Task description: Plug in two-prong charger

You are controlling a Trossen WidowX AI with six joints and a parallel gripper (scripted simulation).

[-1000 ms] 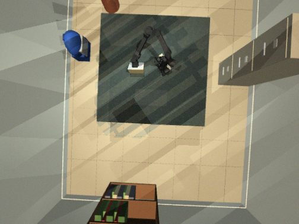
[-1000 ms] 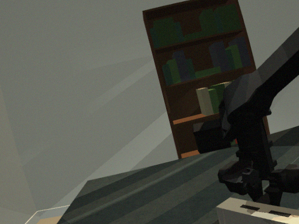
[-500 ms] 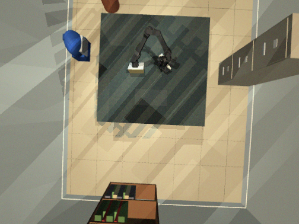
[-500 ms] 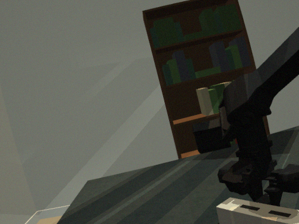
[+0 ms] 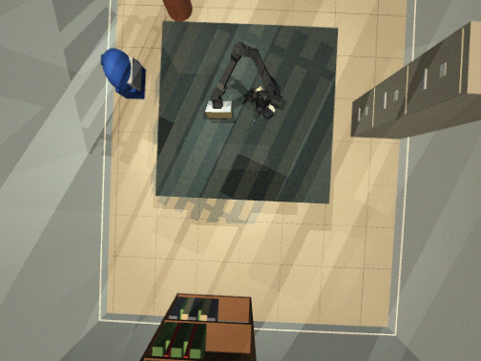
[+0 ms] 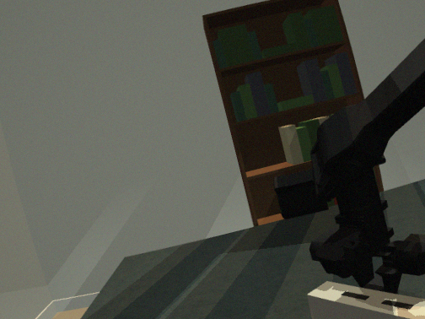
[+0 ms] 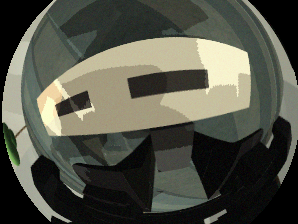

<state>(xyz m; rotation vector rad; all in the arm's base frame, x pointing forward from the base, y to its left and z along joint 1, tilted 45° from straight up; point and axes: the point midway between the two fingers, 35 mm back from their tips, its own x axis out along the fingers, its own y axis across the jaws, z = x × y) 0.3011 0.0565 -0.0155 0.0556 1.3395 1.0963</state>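
My gripper tip is 10 mm short of the dark charger, 10 mm to the right of it and 10 mm below it.
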